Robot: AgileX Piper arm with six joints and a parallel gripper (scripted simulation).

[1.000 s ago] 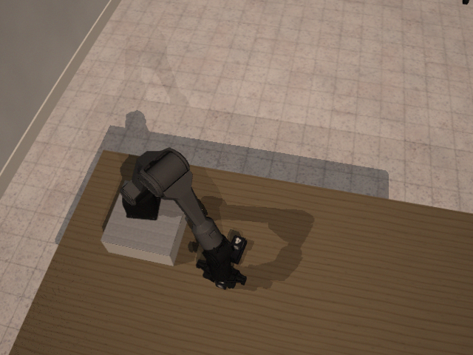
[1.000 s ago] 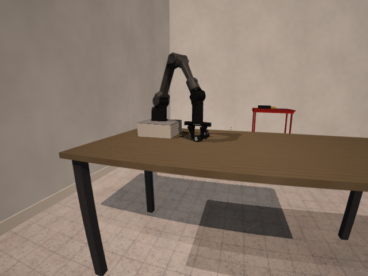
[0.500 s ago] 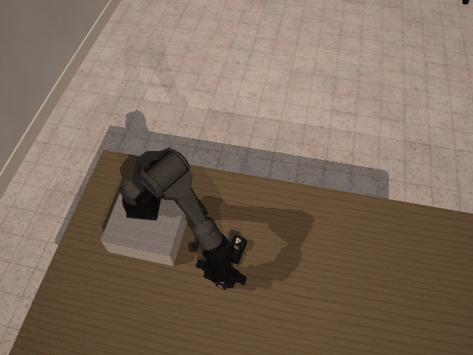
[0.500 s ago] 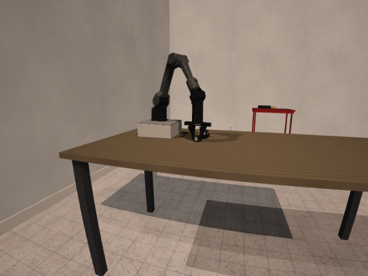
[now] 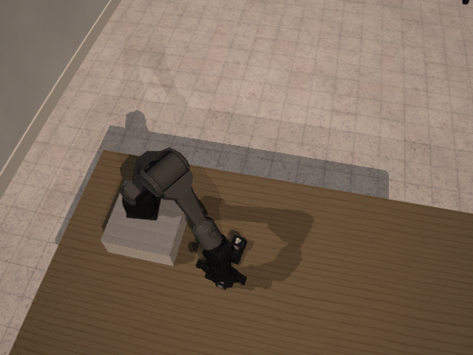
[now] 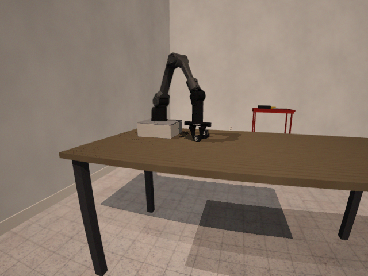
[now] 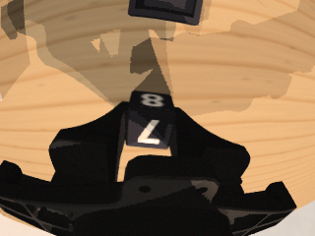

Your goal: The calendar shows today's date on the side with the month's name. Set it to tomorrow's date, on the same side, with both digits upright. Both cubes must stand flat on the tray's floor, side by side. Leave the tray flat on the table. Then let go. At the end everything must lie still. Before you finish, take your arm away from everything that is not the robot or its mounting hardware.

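The tray lies 11 cm to the left of my hand, 3 cm ahead of it and 1 cm below it. Round my hand: black number cube: right at my hand.
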